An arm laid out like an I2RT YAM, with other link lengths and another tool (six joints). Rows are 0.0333 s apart.
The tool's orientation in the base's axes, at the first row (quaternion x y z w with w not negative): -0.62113 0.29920 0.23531 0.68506
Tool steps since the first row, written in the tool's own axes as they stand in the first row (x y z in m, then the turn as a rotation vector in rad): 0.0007 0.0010 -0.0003 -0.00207 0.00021 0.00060; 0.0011 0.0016 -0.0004 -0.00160 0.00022 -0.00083; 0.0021 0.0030 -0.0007 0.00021 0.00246 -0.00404; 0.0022 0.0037 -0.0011 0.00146 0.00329 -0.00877; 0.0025 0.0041 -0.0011 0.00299 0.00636 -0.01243; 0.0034 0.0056 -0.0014 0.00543 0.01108 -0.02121; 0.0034 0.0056 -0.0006 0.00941 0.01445 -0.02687; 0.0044 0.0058 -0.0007 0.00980 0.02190 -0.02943
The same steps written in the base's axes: -0.0002 -0.0002 -0.0012 -0.00155 0.00072 0.00133; -0.0004 -0.0003 -0.0019 -0.00139 -0.00072 0.00093; -0.0007 -0.0004 -0.0036 -0.00203 -0.00373 -0.00209; -0.0011 -0.0008 -0.0042 -0.00228 -0.00838 -0.00379; -0.0012 -0.0007 -0.0047 -0.00375 -0.01173 -0.00723; -0.0016 -0.0009 -0.0064 -0.00633 -0.02000 -0.01273; -0.0015 -0.0001 -0.0064 -0.00651 -0.02541 -0.01820; -0.0010 -0.0002 -0.0072 -0.01170 -0.02710 -0.02389
